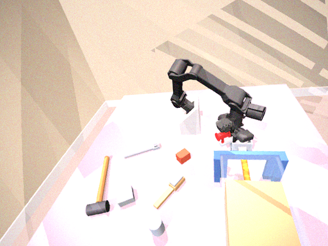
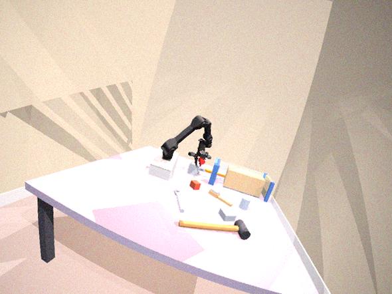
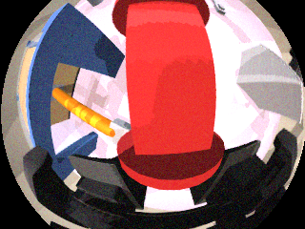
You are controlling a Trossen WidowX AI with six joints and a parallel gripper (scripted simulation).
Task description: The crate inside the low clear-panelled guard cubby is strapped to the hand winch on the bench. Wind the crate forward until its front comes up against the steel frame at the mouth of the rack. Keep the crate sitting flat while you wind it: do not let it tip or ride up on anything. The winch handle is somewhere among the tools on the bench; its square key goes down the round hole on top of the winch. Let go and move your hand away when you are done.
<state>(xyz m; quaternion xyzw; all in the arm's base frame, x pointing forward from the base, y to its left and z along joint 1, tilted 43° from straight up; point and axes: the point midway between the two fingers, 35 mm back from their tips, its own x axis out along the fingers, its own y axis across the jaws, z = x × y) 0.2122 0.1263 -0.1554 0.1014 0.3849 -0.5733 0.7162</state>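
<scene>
Now: gripper tip 2 cm below the crank handle, 1 cm to the left of it and 1 cm short of it. From my gripper tip the other things lie so: grey winch: 6 cm below, 4 cm to the left, 4 cm behind; then frame: 14 cm ahead, 4 cm to the left, 2 cm above; then red knob: 5 cm to the right, 5 cm above, 2 cm ahead.
</scene>
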